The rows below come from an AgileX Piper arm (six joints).
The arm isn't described. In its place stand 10 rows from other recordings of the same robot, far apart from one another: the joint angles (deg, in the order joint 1, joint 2, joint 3, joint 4, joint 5, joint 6), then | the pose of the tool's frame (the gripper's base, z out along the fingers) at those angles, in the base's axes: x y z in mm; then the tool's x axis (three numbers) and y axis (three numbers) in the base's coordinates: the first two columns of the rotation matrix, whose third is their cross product.
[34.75, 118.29, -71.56, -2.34, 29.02, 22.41] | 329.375, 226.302, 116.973, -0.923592, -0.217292, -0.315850, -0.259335, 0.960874, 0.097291
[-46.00, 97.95, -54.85, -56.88, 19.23, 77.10] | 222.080, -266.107, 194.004, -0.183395, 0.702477, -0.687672, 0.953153, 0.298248, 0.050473
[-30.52, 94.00, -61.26, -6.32, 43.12, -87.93] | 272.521, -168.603, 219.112, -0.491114, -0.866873, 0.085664, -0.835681, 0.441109, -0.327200
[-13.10, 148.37, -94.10, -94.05, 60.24, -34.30] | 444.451, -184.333, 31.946, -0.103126, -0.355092, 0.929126, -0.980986, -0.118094, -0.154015
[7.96, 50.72, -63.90, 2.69, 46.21, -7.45] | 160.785, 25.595, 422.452, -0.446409, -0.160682, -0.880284, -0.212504, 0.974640, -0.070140
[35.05, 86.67, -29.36, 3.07, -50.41, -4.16] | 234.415, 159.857, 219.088, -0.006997, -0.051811, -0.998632, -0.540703, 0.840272, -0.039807
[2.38, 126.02, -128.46, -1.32, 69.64, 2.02] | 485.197, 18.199, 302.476, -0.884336, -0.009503, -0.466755, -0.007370, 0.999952, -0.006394
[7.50, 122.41, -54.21, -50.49, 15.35, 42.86] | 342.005, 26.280, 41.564, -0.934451, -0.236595, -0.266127, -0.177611, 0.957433, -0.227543
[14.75, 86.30, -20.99, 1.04, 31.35, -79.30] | 155.437, 41.812, 109.396, 0.054967, -0.998482, -0.003430, -0.998025, -0.055046, 0.030264
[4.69, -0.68, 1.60, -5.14, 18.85, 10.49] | 53.731, 1.765, 174.928, -0.257018, 0.077208, -0.963317, -0.028776, 0.995750, 0.087485
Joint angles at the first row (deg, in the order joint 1, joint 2, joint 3, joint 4, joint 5, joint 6):
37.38 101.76 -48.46 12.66 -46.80 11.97
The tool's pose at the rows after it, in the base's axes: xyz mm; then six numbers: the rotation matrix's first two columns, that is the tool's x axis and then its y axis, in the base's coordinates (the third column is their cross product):
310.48, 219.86, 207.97, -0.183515, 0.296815, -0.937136, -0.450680, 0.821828, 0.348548
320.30, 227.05, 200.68, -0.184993, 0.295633, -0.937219, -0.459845, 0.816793, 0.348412
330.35, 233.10, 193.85, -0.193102, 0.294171, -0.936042, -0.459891, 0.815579, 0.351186
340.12, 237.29, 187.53, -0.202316, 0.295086, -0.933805, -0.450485, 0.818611, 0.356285
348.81, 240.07, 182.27, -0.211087, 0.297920, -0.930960, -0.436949, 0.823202, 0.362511
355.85, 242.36, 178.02, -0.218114, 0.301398, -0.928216, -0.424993, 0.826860, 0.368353
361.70, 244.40, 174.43, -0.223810, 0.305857, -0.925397, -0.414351, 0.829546, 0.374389
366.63, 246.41, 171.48, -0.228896, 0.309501, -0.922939, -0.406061, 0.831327, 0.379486
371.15, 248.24, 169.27, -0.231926, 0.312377, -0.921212, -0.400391, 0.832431, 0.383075
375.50, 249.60, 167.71, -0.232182, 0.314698, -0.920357, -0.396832, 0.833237, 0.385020
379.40, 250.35, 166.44, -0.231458, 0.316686, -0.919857, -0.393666, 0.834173, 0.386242
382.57, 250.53, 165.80, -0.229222, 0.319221, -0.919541, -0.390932, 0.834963, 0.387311
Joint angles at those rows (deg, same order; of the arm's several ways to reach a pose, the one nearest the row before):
37.24 105.01 -50.56 10.82 -48.97 13.39
37.02 107.97 -53.07 9.66 -49.43 14.19
36.75 110.64 -55.69 9.09 -49.03 14.73
36.40 112.97 -58.13 9.21 -48.32 14.96
36.07 114.88 -60.28 9.69 -47.50 15.01
35.82 116.42 -62.07 10.21 -46.79 15.01
35.65 117.74 -63.62 10.74 -46.21 15.01
35.54 118.85 -65.00 11.18 -45.66 15.01
35.42 119.82 -66.29 11.45 -45.17 15.01
35.25 120.67 -67.49 11.56 -44.80 15.01
35.04 121.39 -68.50 11.61 -44.52 15.01
34.83 121.91 -69.27 11.64 -44.38 15.01

